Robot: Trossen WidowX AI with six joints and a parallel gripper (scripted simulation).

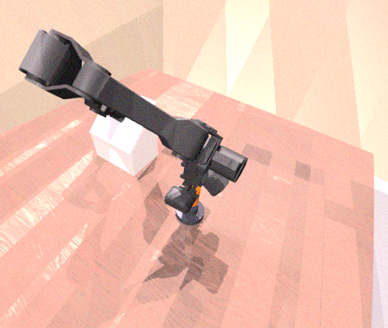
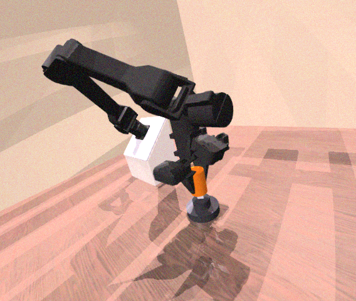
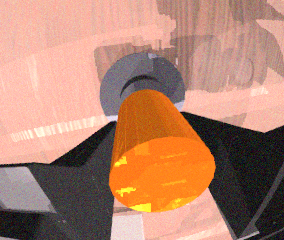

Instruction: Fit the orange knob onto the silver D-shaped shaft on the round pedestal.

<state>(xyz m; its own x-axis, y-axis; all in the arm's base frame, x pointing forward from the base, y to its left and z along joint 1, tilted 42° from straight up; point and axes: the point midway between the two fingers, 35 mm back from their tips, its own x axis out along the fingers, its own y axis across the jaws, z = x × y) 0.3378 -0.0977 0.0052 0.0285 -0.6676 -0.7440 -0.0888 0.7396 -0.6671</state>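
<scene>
Right now the orange knob is 3 cm above my gripper tip. The rest, counted from my gripper tip: round pedestal: 4 cm below.
</scene>
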